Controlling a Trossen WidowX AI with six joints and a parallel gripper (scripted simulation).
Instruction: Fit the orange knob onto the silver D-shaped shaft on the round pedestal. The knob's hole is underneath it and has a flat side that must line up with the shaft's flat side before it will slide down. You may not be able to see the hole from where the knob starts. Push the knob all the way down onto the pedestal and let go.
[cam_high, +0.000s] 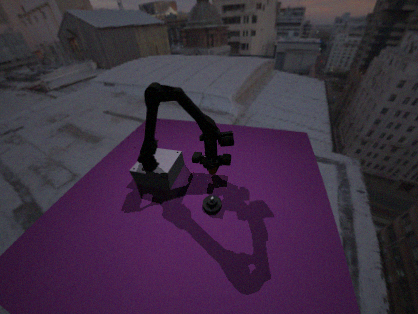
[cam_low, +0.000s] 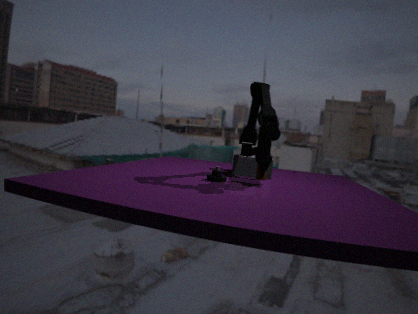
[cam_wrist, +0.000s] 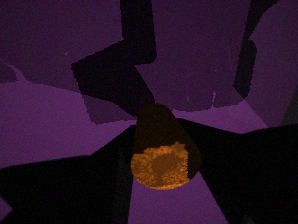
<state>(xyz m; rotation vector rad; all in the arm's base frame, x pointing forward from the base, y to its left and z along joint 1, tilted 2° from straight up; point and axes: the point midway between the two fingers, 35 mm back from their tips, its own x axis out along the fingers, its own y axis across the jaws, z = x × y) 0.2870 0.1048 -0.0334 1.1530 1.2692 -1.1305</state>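
Right now the round dark pedestal is 180 mm to the right of my gripper tip and 50 mm ahead of it. From my gripper tip the other things lie so: orange knob: 30 mm above.
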